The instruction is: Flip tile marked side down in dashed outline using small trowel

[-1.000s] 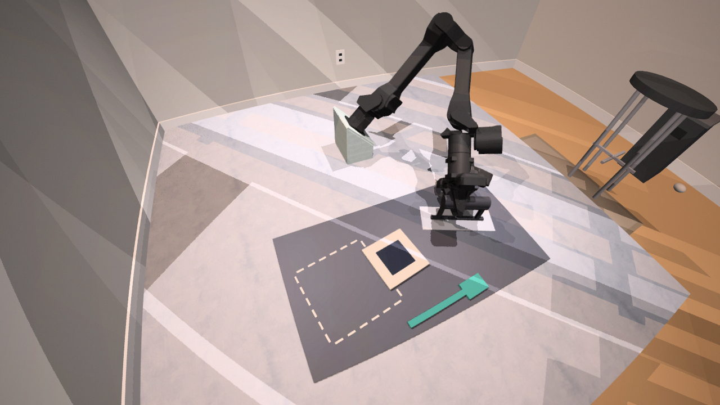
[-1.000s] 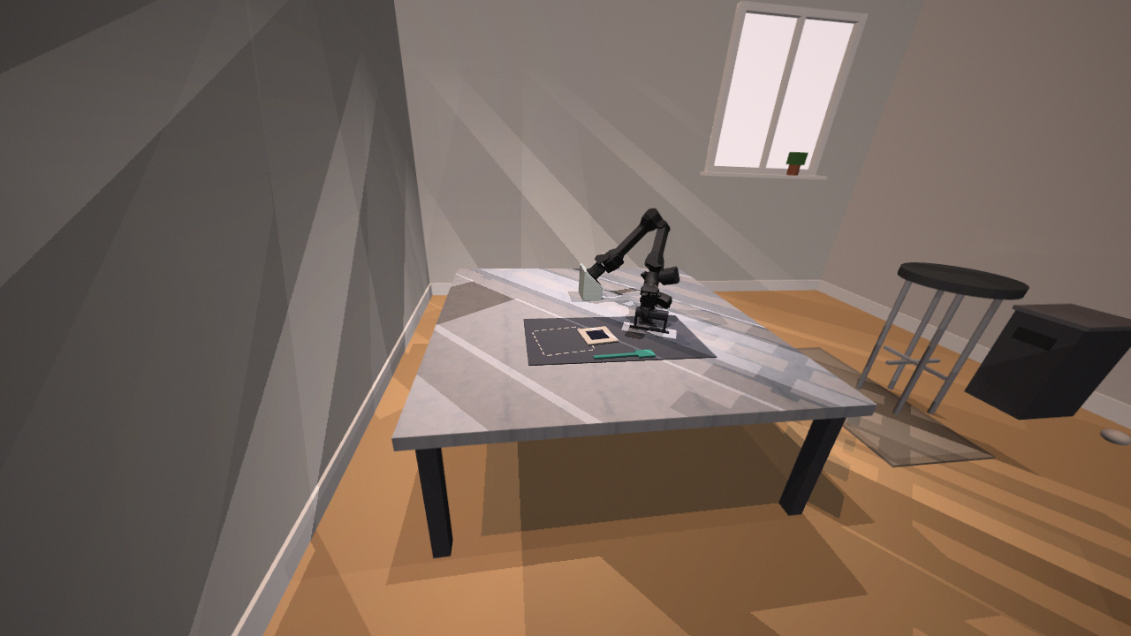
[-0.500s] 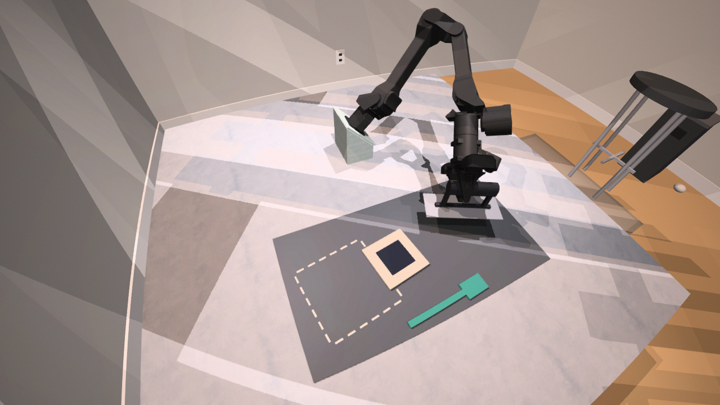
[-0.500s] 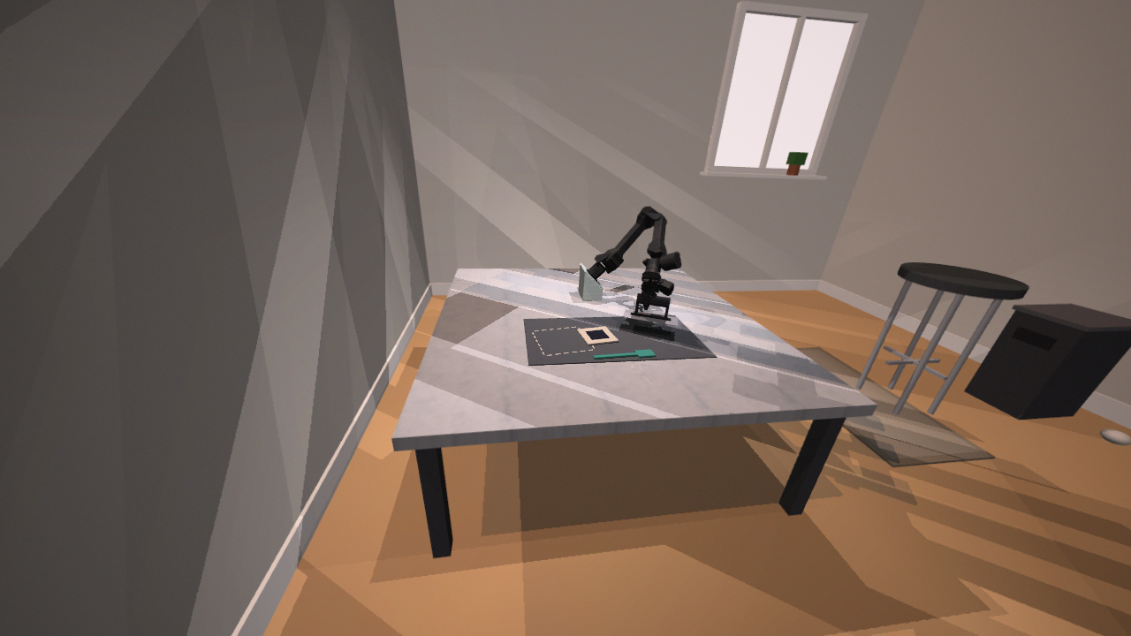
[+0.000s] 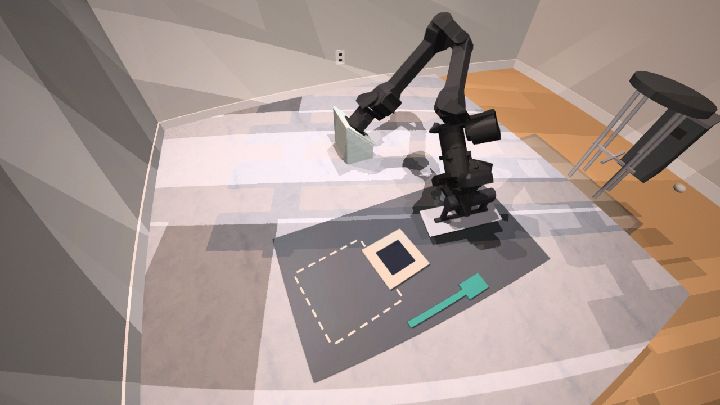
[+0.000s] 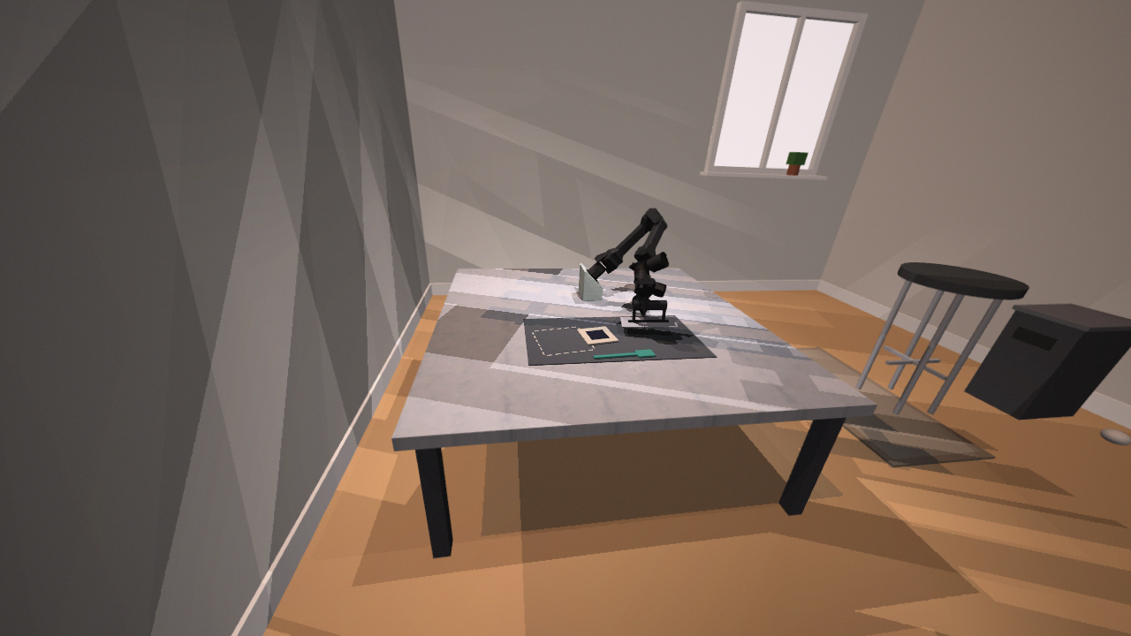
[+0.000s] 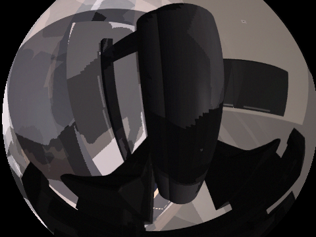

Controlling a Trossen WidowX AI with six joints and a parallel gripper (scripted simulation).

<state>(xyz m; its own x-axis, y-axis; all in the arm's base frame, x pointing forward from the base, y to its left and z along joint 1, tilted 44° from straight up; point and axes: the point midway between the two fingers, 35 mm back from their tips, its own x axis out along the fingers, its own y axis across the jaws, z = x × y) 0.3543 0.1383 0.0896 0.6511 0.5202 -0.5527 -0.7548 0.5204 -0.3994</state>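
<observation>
Now: the dark mat 2 cm ahead of my gripper tip, 11 cm to the right of it and 11 cm below it. Round my gripper tip: teal long-handled tool: 15 cm ahead, 7 cm to the right, 8 cm below; square tile: 2 cm ahead, 17 cm to the right, 8 cm below.
</observation>
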